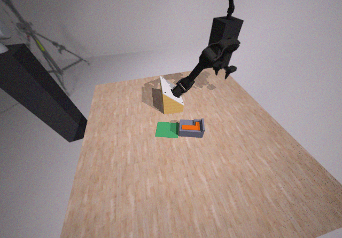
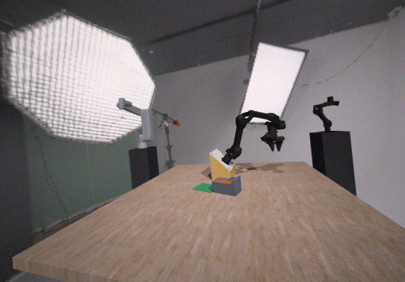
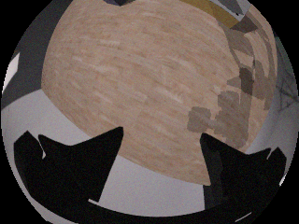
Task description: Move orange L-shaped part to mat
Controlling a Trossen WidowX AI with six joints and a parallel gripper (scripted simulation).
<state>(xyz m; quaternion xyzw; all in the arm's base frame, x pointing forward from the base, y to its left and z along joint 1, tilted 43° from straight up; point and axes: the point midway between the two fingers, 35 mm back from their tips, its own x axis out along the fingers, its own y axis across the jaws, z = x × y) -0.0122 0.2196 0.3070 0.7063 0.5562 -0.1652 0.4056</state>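
Right now the orange L-shaped part is 350 mm to the right of my gripper tip, 250 mm ahead of it and 130 mm below it. The rest, counted from my gripper tip: green mat (500 mm to the right, 190 mm below, 180 mm ahead).
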